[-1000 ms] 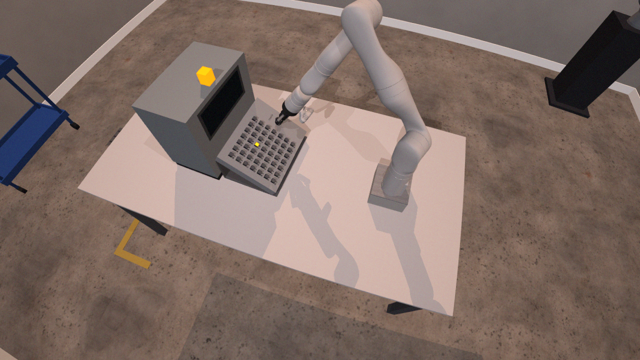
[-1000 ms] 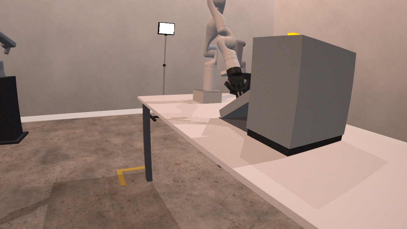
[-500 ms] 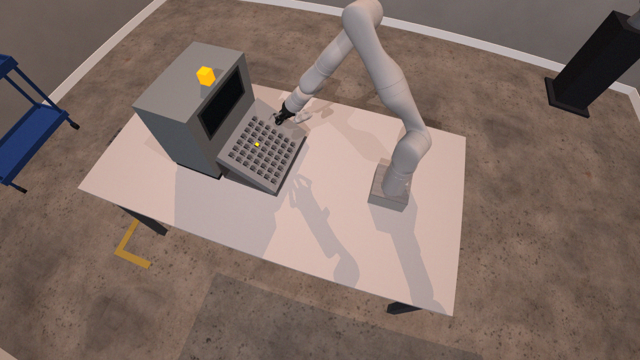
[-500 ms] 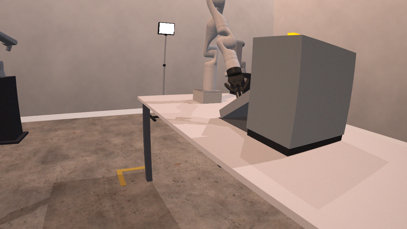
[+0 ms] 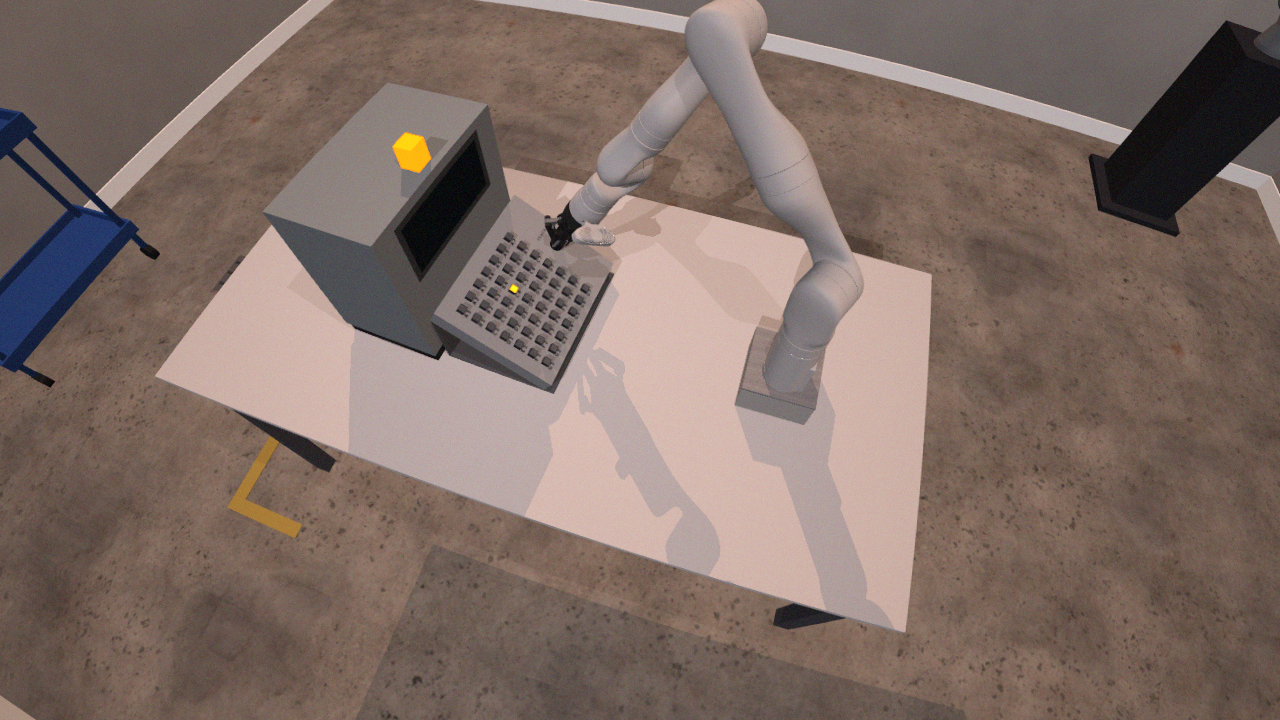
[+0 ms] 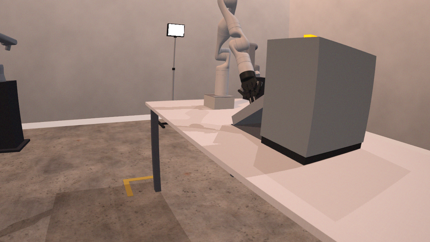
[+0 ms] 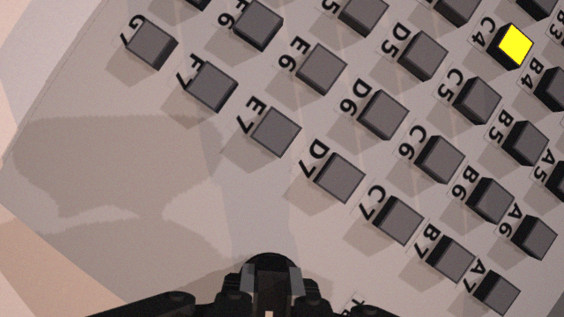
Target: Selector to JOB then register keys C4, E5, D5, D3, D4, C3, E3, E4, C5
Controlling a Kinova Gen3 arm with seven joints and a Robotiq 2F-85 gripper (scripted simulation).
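The black selector knob lies 10 mm below my hand and 10 mm ahead of it. The rest, counted from my hand: key D7: 60 mm to the left, 20 mm below, 10 mm ahead; sloped keypad: 110 mm to the left, 60 mm below, 30 mm ahead; key D5: 120 mm to the left, 20 mm below, 10 mm ahead.
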